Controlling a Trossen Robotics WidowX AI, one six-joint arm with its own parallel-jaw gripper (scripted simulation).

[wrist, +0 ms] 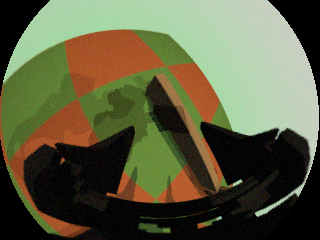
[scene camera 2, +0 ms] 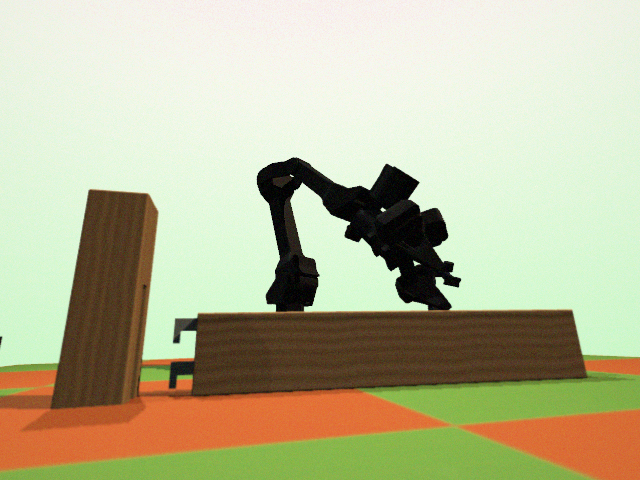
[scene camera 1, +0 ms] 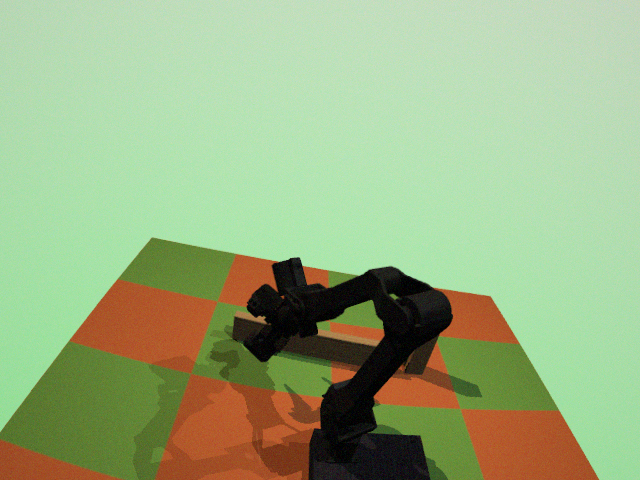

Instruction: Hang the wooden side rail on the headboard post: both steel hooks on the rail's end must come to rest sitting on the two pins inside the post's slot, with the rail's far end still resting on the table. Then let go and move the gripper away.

Note:
My gripper [scene camera 2: 446,290] is open, holding nothing. I also see a wooden side rail [scene camera 2: 235,352] and a headboard post [scene camera 2: 100,363].
The wooden side rail shows as well in the wrist view [wrist: 164,98]. My gripper is seen too in the wrist view [wrist: 168,127] and in scene camera 1 [scene camera 1: 271,328].

